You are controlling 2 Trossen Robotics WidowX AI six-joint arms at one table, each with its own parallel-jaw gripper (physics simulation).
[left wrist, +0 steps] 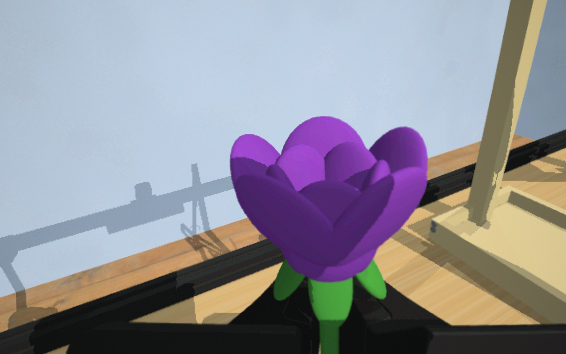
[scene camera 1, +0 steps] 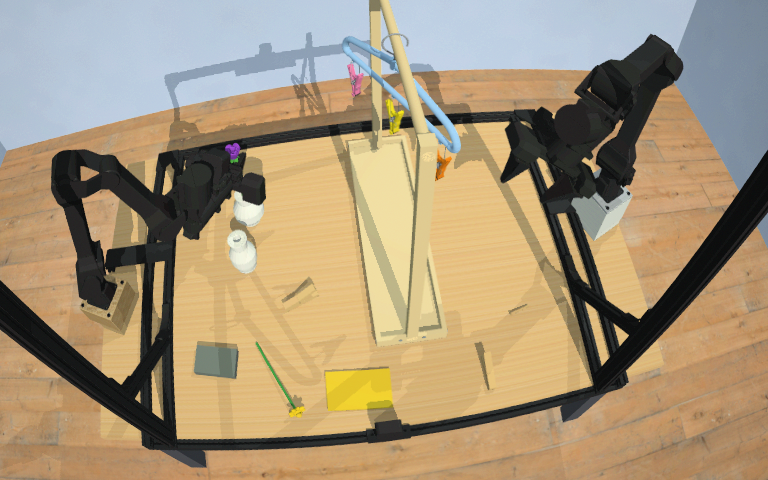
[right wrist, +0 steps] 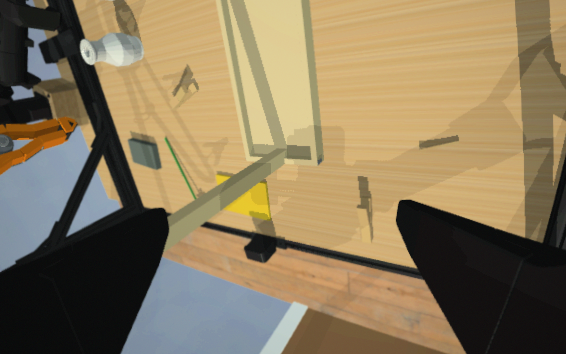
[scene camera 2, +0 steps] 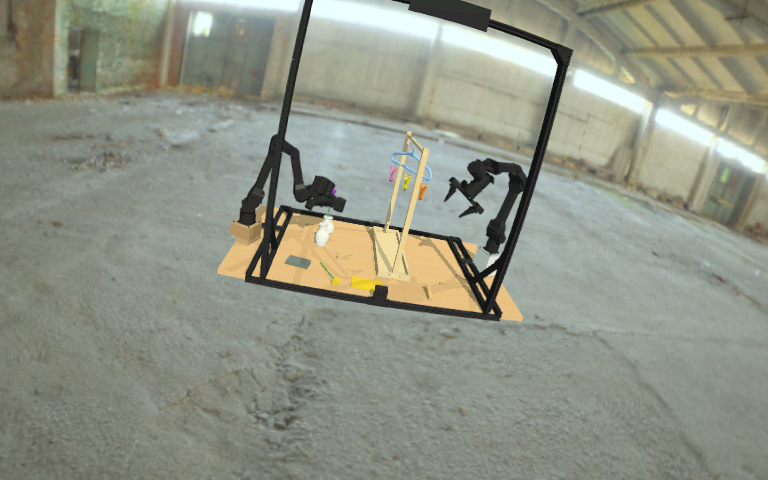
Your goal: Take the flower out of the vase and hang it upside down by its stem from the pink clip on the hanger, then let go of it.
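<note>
The purple flower is upright. My left gripper is shut on its green stem just below the bud, above the rear white vase. In scene camera 2, stem shows between the gripper and the vase mouth; the stem's lower end is hidden. The pink clip hangs at the left end of the blue hanger, on a wooden rack. My right gripper is open and empty, right of the rack.
A second white vase stands in front of the first. Yellow and orange clips hang beside the rack post. A grey block, a yellow flower and a yellow sheet lie at the front.
</note>
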